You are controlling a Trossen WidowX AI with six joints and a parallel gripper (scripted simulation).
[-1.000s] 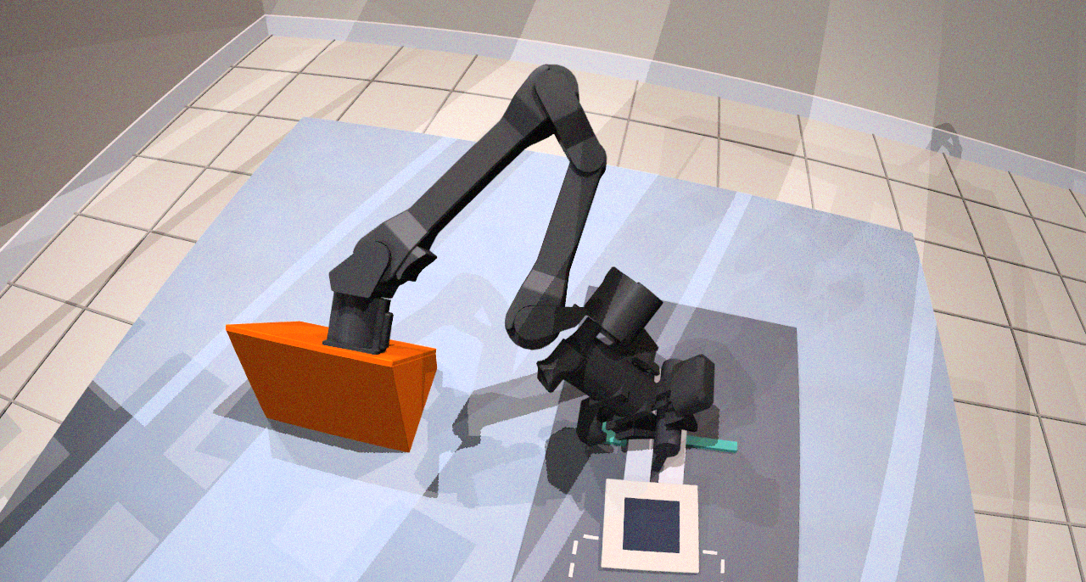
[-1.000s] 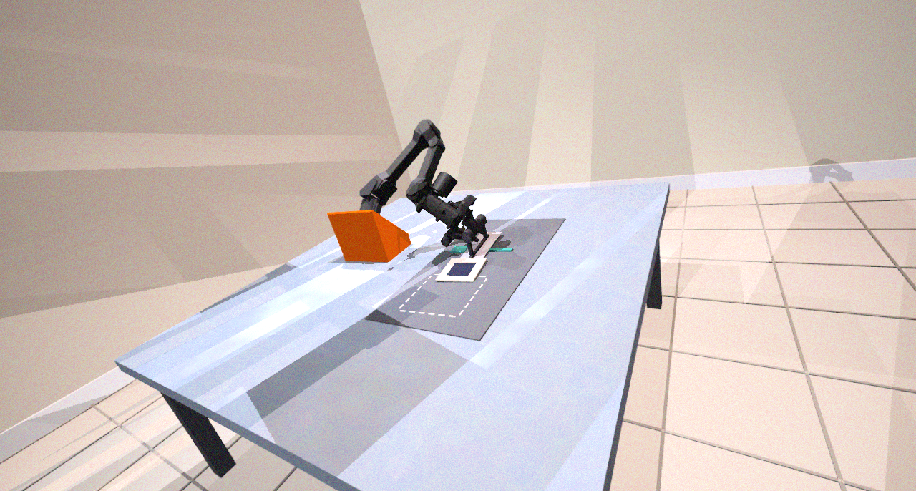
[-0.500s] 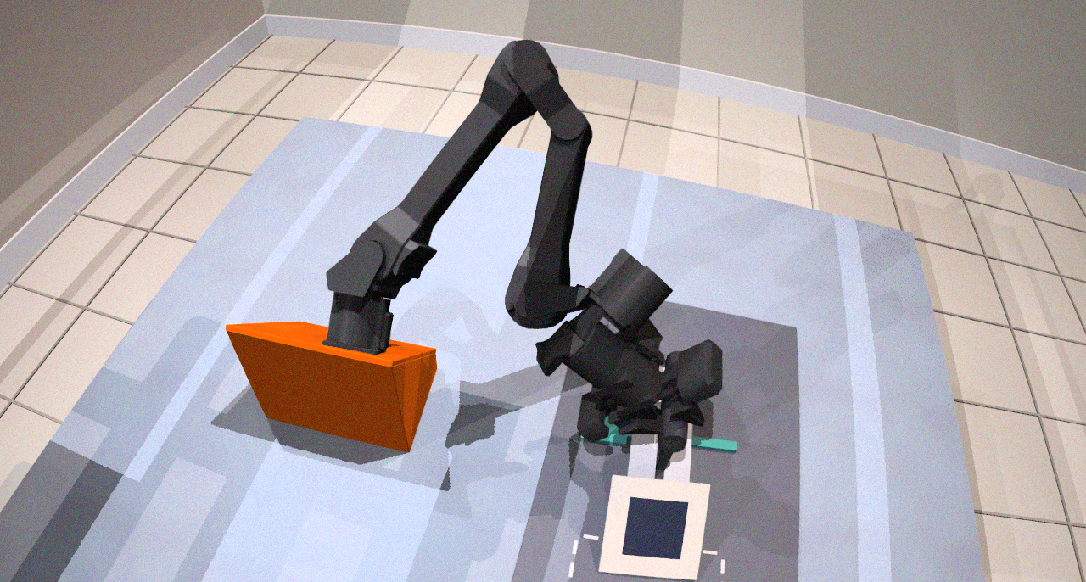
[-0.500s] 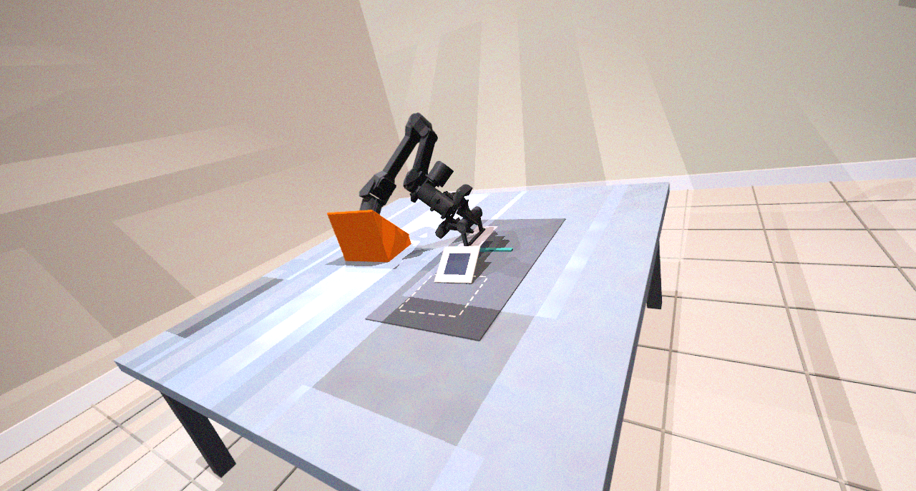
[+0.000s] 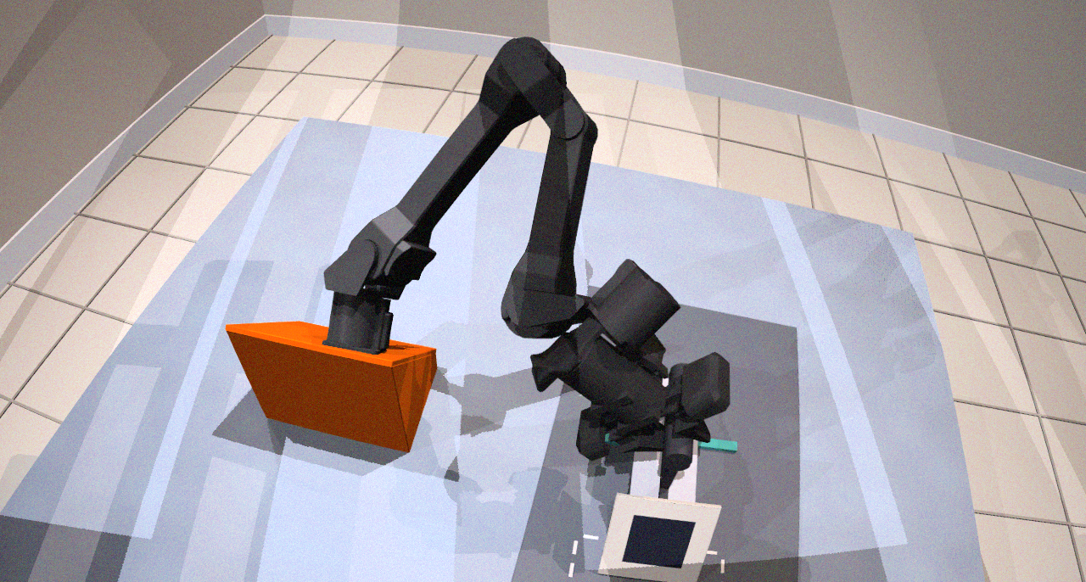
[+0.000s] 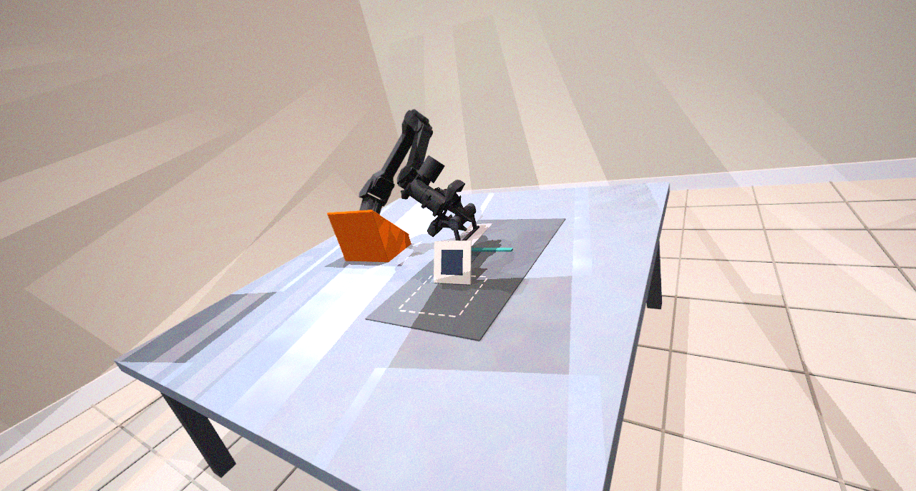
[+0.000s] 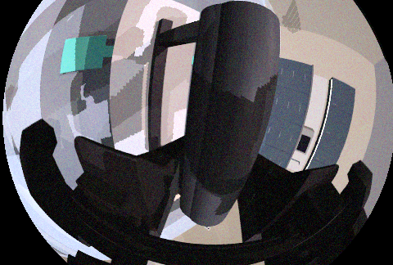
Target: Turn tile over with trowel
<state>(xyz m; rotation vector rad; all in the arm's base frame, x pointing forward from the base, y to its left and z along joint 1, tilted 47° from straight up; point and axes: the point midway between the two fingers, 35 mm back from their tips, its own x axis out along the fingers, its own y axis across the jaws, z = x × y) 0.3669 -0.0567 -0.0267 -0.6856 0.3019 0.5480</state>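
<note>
Right now my gripper tip is 4 cm past the teal trowel, 8 cm to the right of it and 12 cm above it. Round my gripper tip: tile 3 cm behind, 9 cm to the right, 7 cm below; then dark mat 14 cm below.
</note>
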